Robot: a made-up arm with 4 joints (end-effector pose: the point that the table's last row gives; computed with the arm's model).
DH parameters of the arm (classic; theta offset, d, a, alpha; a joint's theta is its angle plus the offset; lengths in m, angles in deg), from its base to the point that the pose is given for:
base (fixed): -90 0.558 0.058 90
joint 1: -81.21 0 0.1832 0
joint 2: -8.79 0.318 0.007 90
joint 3: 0 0.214 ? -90
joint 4: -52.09 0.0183 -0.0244 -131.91
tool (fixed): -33.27 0.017 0 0
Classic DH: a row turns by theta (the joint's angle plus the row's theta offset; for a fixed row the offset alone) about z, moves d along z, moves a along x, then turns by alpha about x.
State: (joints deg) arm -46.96 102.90 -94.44 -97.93
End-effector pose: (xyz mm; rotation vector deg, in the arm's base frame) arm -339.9 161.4 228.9 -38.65 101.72 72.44
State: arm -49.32 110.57 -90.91 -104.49
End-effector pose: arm -340.5 152.4 222.6 -38.22 111.89 72.01
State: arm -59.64 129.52 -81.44 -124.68
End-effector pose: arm -343.7 152.0 227.3 -29.00 135.37 77.19
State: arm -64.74 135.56 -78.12 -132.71
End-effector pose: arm -345.6 161.1 236.7 -23.26 141.70 82.31
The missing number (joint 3, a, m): -0.05
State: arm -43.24 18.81 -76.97 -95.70
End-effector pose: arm -341.6 242.0 486.6 25.25 41.54 121.36
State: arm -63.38 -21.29 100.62 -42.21
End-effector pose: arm -281.8 115.7 641.0 -4.58 -92.61 -44.82
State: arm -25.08 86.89 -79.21 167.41
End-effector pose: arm -369.4 103.7 167.3 7.78 -99.99 -96.73
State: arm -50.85 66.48 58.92 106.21
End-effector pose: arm -257.7 292.8 397.0 -85.84 86.76 -102.74
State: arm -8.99 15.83 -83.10 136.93
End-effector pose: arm -383.2 177.4 340.5 40.21 -27.24 -110.08
